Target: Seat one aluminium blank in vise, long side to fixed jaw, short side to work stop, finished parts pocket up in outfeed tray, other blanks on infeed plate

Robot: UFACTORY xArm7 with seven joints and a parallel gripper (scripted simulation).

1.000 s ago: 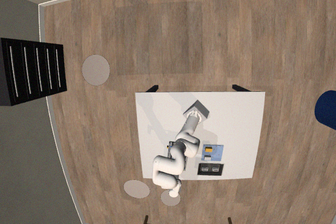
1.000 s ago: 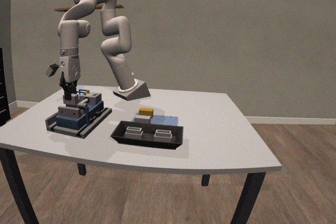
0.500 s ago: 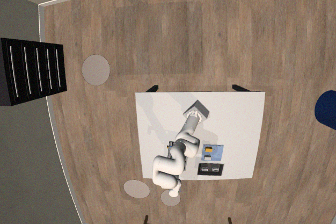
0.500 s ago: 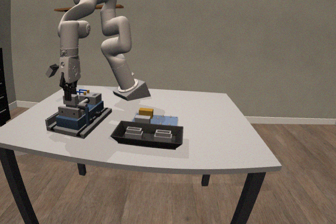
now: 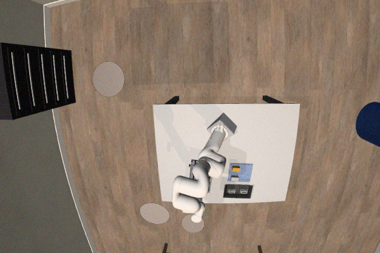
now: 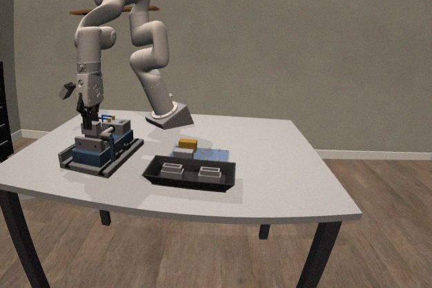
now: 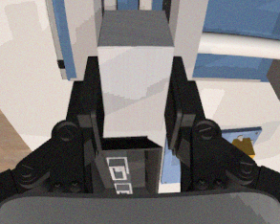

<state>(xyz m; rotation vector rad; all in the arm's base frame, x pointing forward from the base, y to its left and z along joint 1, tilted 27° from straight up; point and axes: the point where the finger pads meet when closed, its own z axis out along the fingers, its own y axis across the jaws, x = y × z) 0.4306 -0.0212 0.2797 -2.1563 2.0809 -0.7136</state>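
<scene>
The aluminium blank lies 2 cm below my hand. Round my hand: brass blank (19 cm behind, 28 cm to the left, 12 cm below).
</scene>
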